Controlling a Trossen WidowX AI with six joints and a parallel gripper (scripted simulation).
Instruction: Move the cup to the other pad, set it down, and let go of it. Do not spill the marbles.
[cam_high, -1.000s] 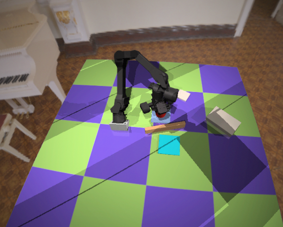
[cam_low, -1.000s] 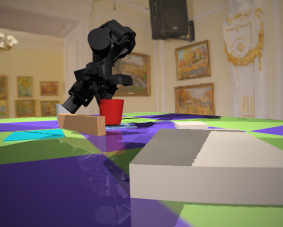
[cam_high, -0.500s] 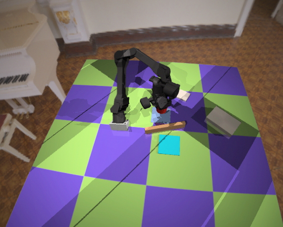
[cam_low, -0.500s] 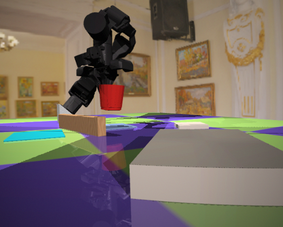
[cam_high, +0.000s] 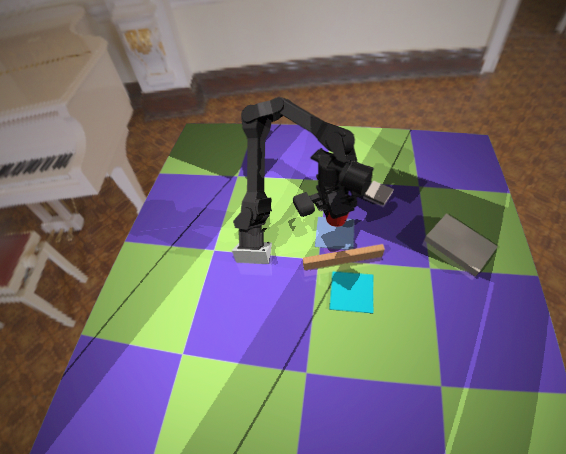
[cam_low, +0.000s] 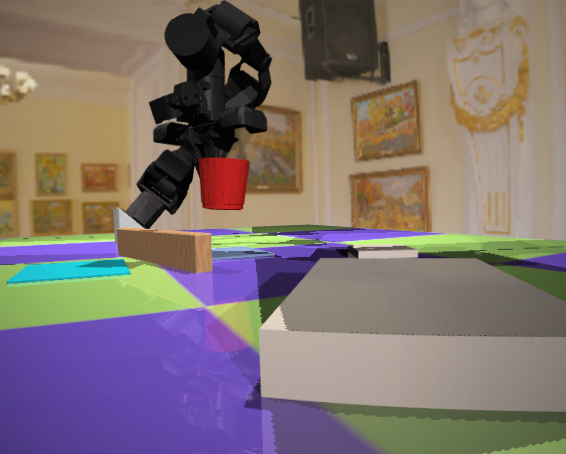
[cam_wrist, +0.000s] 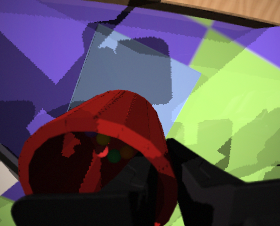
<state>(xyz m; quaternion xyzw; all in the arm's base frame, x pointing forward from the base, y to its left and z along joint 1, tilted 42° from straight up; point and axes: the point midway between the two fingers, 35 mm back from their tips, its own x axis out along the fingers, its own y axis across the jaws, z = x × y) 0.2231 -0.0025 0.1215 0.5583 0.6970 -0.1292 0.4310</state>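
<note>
My gripper tip is now 7 cm short of the cyan pad, 19 cm to the left of it and 11 cm above it. From my gripper tip the other things lie so: light blue pad: 2 cm ahead, 1 cm to the left, 11 cm below; then red cup: 3 cm ahead, 1 cm to the left; then wooden bar: 5 cm ahead, 9 cm to the right, 9 cm below.
</note>
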